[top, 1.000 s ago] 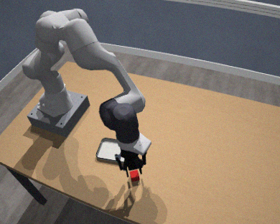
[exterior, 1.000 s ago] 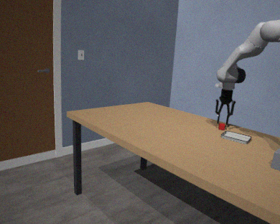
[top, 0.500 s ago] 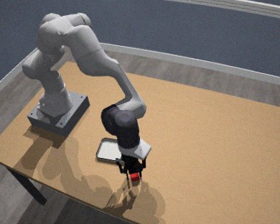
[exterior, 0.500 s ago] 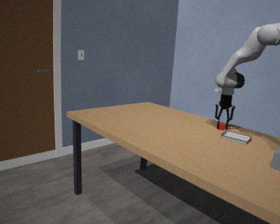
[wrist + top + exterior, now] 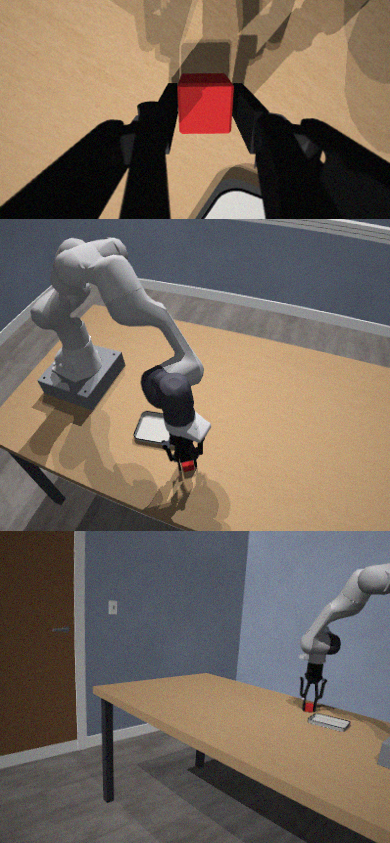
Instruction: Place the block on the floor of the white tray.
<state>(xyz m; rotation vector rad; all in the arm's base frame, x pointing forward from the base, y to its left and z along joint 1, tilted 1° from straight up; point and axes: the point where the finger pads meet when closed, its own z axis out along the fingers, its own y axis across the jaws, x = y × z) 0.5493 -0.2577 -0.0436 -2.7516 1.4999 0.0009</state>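
Right now the block is 20 mm below my hand. From my hand the other things lie so: tray (150 mm behind, 110 mm to the left, 20 mm below).
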